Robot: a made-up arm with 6 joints. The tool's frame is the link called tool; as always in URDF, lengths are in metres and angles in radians. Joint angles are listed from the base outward. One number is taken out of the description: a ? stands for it. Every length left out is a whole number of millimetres.
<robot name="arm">
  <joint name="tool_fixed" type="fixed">
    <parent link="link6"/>
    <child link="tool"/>
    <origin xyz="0.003 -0.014 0" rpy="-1.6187 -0.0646 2.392"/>
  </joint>
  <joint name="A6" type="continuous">
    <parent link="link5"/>
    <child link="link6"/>
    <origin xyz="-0.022 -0.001 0" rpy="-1.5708 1.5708 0"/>
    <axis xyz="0 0 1"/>
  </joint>
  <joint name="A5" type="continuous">
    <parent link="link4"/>
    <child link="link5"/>
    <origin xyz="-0.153 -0.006 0" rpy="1.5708 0 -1.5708"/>
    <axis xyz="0 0 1"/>
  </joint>
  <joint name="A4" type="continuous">
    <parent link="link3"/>
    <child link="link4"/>
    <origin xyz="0.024 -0.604 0" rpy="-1.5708 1.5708 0"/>
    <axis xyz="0 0 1"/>
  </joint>
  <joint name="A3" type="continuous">
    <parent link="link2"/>
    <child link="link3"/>
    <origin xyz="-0.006 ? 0" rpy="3.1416 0 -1.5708"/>
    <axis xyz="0 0 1"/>
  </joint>
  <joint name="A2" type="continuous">
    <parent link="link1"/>
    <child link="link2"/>
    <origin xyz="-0.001 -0.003 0" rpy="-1.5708 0 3.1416"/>
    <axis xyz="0 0 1"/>
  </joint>
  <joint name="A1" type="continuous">
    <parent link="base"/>
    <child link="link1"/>
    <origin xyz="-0.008 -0.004 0.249" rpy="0 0 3.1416"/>
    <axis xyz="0 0 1"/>
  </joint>
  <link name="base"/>
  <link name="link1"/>
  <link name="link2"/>
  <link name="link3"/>
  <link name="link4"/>
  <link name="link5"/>
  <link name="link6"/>
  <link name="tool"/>
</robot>
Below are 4 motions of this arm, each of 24 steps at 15 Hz.
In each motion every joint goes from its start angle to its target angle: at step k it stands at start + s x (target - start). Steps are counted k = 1, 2, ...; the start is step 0. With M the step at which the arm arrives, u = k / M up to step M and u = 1 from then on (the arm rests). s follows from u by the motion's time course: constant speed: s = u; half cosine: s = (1 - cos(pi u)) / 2; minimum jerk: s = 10 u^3 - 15 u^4 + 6 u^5.
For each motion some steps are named. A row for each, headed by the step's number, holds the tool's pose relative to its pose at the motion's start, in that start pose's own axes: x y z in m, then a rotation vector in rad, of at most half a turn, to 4 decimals.
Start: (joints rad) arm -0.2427 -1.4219 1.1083 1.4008 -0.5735 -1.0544
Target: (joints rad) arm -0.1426 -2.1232 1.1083 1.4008 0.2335 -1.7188
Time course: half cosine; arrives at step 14
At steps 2, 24:
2: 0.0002 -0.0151 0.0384 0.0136 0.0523 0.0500
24: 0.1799 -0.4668 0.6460 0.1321 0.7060 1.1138

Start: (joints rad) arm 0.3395 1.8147 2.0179 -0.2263 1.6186 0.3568
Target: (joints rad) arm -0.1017 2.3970 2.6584 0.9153 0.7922 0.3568
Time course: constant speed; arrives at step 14
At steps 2, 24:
2: 0.0548 0.0079 0.0579 -0.1557 -0.0779 0.1200
24: 0.1748 0.0473 0.4483 -1.0670 -0.9872 0.5843

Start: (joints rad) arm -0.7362 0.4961 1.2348 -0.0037 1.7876 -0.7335
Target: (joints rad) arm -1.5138 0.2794 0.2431 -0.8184 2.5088 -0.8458
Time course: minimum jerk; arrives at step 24
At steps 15, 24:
15: -0.2969 -0.1607 0.4034 0.0232 -0.6412 0.0978
24: -0.4939 -0.1494 0.4957 -0.0757 -0.9836 0.2269

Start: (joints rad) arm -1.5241 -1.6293 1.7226 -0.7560 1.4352 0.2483
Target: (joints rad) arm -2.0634 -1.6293 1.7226 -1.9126 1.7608 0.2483
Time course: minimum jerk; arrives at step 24
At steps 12, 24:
12: -0.1987 -0.2990 -0.1431 0.2218 0.2105 -0.5717
24: -0.4930 -0.5619 -0.1872 0.3513 0.1777 -1.1988

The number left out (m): -0.552
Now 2 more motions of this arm.
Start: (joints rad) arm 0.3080 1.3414 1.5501 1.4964 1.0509 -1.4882
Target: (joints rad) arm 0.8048 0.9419 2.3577 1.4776 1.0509 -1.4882
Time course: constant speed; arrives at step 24
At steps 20, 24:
20: -0.8212 -0.1034 0.1157 0.3688 -0.7009 0.7418
24: -0.9350 -0.2064 0.0895 0.4855 -0.8110 0.8912

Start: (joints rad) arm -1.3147 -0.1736 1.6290 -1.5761 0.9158 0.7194
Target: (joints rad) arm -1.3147 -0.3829 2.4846 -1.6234 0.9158 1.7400
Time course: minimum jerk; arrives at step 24
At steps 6, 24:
6: -0.0811 0.0003 -0.0119 0.0016 -0.0182 0.0625
24: -0.7181 -0.2009 0.1298 0.2555 -0.1288 0.5360

